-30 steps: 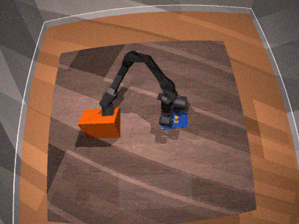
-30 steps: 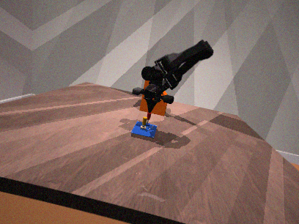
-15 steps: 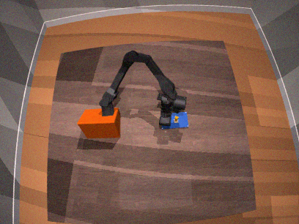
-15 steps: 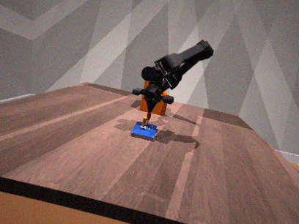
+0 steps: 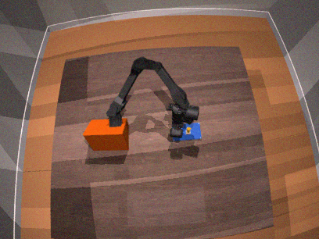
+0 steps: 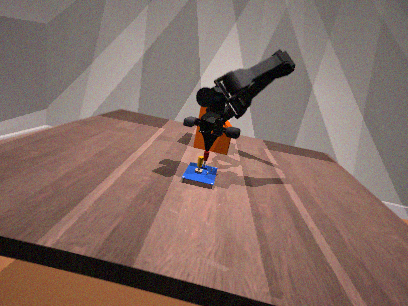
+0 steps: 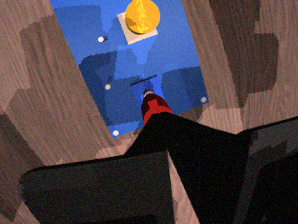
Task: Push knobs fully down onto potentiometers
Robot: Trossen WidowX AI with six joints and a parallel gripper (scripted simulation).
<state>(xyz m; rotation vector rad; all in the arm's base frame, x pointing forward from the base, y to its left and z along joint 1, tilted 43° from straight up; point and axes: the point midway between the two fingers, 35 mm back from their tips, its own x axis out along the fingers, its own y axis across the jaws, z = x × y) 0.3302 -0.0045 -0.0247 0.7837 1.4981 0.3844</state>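
Now: the yellow knob 60 mm ahead of my gripper tip, 10 mm to the right of it and 20 mm below it. The rest, counted from my gripper tip: red knob 10 mm below.
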